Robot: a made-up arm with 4 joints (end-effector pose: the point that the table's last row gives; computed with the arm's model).
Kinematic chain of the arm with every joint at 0, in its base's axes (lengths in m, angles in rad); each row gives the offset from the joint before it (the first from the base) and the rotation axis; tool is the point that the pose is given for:
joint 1: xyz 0 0 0.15 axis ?
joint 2: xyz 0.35 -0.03 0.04 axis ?
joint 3: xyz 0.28 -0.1 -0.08 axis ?
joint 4: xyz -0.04 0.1 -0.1 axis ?
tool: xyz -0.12 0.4 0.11
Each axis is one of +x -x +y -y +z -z.
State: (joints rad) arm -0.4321 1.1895 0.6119 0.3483
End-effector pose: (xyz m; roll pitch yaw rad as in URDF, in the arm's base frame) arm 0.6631 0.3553 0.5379 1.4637 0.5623 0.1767
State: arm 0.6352 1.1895 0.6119 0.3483
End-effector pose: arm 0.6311 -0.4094 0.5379 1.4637 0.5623 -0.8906
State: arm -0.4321 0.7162 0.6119 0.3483
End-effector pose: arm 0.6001 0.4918 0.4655 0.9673 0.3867 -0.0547
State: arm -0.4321 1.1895 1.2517 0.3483
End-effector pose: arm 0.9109 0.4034 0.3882 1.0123 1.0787 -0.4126
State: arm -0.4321 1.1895 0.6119 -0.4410
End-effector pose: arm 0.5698 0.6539 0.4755 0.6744 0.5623 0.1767
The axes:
joint 1: -z
joint 2: +x
joint 3: -z
joint 4: +x

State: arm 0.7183 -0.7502 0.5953 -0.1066
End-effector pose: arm 0.7173 -0.3694 -0.1734 -0.7638 -0.3923 -1.1783
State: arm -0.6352 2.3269 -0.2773 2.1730
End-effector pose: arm 0.3430 0.4373 -0.1265 -1.7638 -0.2005 0.4423
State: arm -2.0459 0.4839 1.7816 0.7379
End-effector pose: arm -0.3417 0.9244 0.3358 0.6284 0.4723 0.2379
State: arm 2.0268 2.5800 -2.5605 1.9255
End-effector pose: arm -0.4201 -0.7315 0.0204 -0.7319 -0.2967 1.6221
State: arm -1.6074 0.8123 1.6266 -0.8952
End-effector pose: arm -0.3408 1.0625 -0.0755 -0.9540 0.8107 -0.0444
